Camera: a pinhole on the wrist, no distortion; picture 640 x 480 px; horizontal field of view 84.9 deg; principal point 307.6 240.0 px. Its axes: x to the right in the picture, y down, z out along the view. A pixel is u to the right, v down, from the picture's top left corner.
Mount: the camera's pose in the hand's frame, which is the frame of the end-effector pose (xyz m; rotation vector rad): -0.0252 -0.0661 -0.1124 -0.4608 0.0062 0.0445
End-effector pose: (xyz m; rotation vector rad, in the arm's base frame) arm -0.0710 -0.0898 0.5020 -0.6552 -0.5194 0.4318
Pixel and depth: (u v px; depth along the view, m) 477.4 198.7 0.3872
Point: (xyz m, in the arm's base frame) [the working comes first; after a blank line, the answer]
In the camera's frame: 0.1879 -0.0457 0.3872

-0.1034 0.1639 0.6747
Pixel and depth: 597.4 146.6 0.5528
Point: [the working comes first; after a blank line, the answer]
In the camera's frame: 0.4579 -0.1476 0.5528

0.0043 0.3909 0.8928
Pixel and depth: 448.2 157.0 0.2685
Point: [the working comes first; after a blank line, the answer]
In the camera's frame: 0.1079 -0.0637 0.2685

-0.0940 0.0263 0.6325
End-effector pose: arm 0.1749 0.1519 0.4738 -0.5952 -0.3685 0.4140
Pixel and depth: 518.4 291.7 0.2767
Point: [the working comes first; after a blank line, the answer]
In the camera's frame: 0.1667 0.0409 0.2767

0.2154 0.3456 0.5306
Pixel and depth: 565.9 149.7 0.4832
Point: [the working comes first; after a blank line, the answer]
In the camera's frame: 0.3568 -0.1247 0.4832

0.2822 0.5196 0.7979
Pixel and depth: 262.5 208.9 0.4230
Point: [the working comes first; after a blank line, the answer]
In the camera's frame: -0.0545 -0.0376 0.4230

-0.0428 0.3093 0.6231
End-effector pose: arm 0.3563 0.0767 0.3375 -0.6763 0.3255 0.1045
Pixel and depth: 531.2 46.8 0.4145
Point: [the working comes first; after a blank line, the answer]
In the camera's frame: 0.2649 -0.2289 0.4145

0.6987 0.2398 0.5618
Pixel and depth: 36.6 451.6 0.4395
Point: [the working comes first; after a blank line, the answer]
In the camera's frame: -0.3405 0.2658 0.4395

-0.0279 0.4609 0.3746
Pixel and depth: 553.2 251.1 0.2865
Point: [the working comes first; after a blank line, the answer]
In the camera's frame: 0.2011 0.0091 0.2865

0.5411 0.2216 0.3340
